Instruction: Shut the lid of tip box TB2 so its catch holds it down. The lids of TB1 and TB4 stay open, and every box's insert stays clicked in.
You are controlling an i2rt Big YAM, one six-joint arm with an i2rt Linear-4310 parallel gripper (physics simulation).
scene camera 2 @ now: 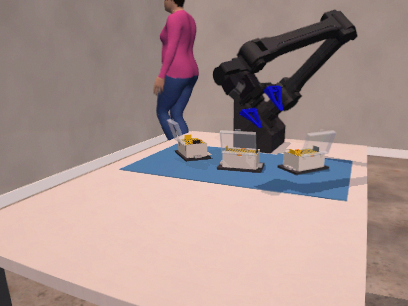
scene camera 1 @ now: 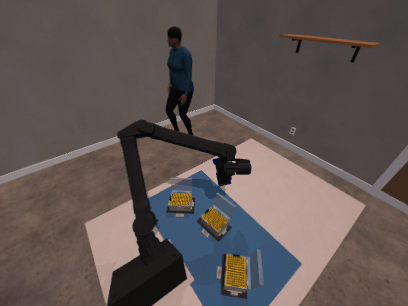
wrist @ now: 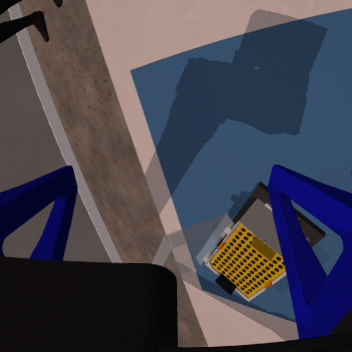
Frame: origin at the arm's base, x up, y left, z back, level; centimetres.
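Seen in the pictures: gripper, fingertip midpoint: (scene camera 2: 271,119) (scene camera 1: 218,173) (wrist: 172,175); arm's base, link origin: (scene camera 2: 263,116) (scene camera 1: 153,254).
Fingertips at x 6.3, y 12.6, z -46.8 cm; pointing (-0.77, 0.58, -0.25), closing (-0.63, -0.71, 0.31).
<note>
Offsets run from my fingertips to a thing's top centre. "pt": to the spot under its first point. Level surfaces: height alone.
Three white tip boxes with yellow inserts stand on dark bases, their clear lids raised: a back-left box {dx -13.7, dy +7.6, dz +21.3 cm} (scene camera 1: 180,201) (scene camera 2: 304,161) with lid {pt dx -9.6, dy +14.1, dz +15.6 cm} (scene camera 1: 181,183) (scene camera 2: 320,140), a middle box {dx -13.7, dy -13.1, dz +15.0 cm} (scene camera 1: 214,221) (scene camera 2: 240,159) with lid (scene camera 1: 225,204) (scene camera 2: 238,139), and a near box {dx -13.7, dy -35.4, dz +23.7 cm} (scene camera 1: 235,271) (scene camera 2: 193,149) with lid (scene camera 1: 256,269) (scene camera 2: 173,127). Their labels are too small to read, so I cannot tell which is TB2. In the wrist view a box {dx -12.9, dy +8.5, dz +20.5 cm} (wrist: 244,257) shows low right, partly behind a finger. My gripper (scene camera 1: 223,172) (scene camera 2: 270,117) (wrist: 172,175) is open and empty, above the boxes.
The boxes stand on a blue mat {dx -20.3 cm} (scene camera 1: 272,255) (scene camera 2: 210,175) (wrist: 200,190) on a pale table {dx -20.6 cm} (scene camera 1: 305,200) (scene camera 2: 200,235). The arm's dark base (scene camera 1: 147,277) stands at the mat's inner side. A person (scene camera 1: 180,70) (scene camera 2: 178,50) and a wall shelf (scene camera 1: 330,41) are beyond the table.
</note>
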